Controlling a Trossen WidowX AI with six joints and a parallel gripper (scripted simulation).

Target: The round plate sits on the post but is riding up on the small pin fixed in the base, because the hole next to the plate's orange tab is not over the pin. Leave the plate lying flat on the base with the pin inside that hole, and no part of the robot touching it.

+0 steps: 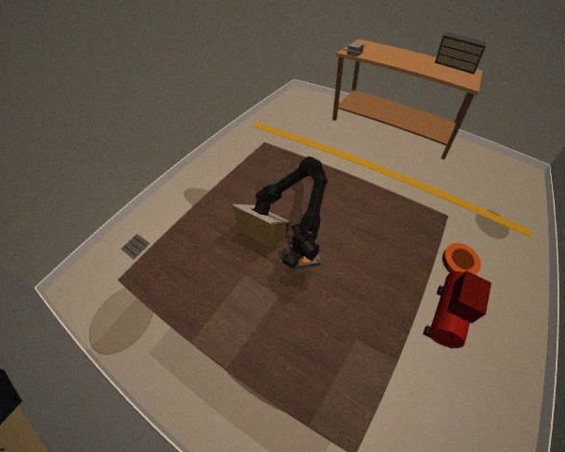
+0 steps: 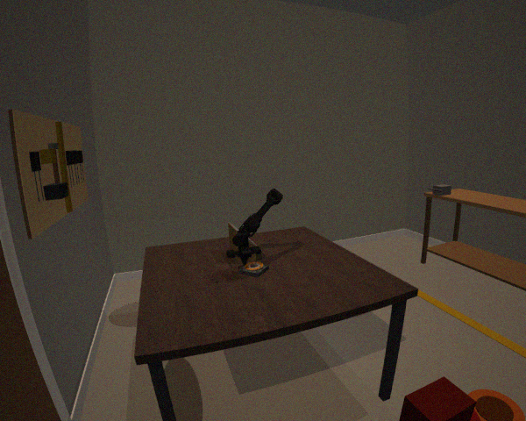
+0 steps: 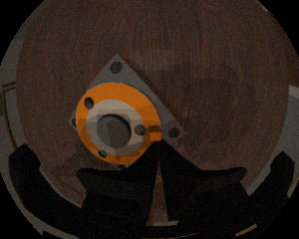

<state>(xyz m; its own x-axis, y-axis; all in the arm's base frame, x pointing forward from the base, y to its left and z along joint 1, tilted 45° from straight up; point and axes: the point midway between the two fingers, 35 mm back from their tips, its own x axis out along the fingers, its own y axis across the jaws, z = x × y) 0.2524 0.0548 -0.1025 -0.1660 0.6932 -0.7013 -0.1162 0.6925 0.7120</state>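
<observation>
My gripper tip is 1 cm short of the round plate and 3 cm to the right of it.
</observation>
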